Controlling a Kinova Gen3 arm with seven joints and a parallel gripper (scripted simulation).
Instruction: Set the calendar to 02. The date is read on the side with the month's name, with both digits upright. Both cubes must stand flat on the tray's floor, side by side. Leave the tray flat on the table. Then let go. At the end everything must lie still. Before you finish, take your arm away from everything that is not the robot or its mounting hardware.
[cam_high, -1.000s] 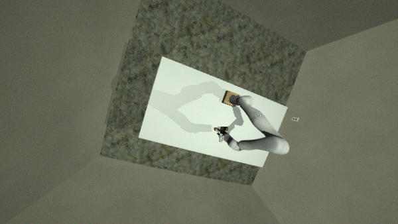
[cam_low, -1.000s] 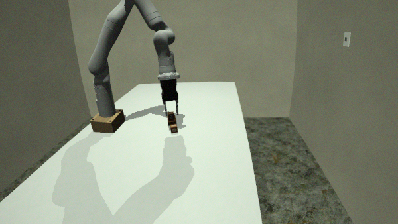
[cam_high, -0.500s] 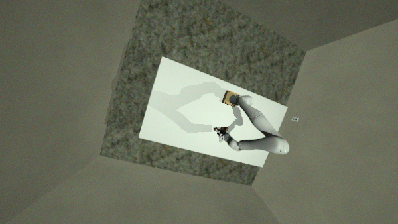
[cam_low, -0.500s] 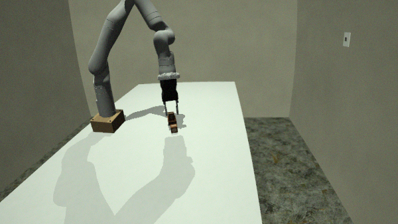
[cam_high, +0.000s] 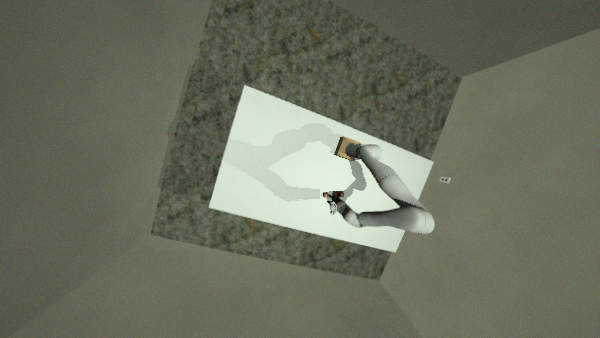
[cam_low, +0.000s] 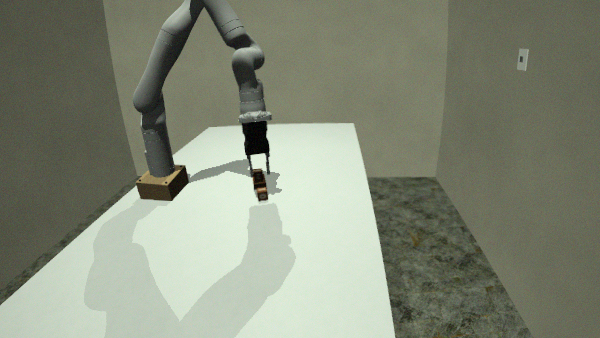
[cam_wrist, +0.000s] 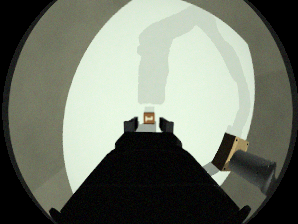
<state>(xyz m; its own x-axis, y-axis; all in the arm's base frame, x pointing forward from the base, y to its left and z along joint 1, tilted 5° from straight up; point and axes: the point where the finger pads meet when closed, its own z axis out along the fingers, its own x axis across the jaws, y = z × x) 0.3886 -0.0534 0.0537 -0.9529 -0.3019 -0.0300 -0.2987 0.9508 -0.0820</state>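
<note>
Right now the brown calendar cube is 90 mm below my hand. Round my hand: brown tray: 100 mm to the left, 90 mm below, 40 mm behind.
</note>
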